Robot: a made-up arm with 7 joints.
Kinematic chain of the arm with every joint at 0, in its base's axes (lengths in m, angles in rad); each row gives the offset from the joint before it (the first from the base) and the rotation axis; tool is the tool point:
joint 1: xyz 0 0 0.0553 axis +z
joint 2: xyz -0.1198 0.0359 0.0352 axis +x
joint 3: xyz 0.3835 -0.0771 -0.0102 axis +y
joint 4: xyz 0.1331 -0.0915 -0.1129 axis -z
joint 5: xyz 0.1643 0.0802 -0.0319 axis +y
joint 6: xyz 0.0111 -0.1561 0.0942 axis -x
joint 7: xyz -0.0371 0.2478 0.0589 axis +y
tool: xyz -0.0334 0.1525 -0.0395
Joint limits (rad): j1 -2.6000..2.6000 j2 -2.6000..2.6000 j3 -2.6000..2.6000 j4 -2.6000..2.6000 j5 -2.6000..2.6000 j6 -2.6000..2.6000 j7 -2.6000..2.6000
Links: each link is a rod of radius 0.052 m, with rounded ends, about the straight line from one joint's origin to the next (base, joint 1, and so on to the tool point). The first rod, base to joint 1, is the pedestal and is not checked.
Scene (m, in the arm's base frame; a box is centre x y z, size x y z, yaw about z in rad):
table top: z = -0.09
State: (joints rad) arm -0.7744 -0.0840 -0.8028 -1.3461 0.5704 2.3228 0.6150
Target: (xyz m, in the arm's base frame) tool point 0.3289 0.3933 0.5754
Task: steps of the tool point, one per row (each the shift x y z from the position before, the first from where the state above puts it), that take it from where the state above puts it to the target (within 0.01 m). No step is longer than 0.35 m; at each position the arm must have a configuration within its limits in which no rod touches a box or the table.
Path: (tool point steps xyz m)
1: 0.1712 0.2153 0.1750
2: 0.0617 0.3069 0.1302
3: -0.0866 0.3228 0.0665
4: -0.2231 0.2489 -0.0054

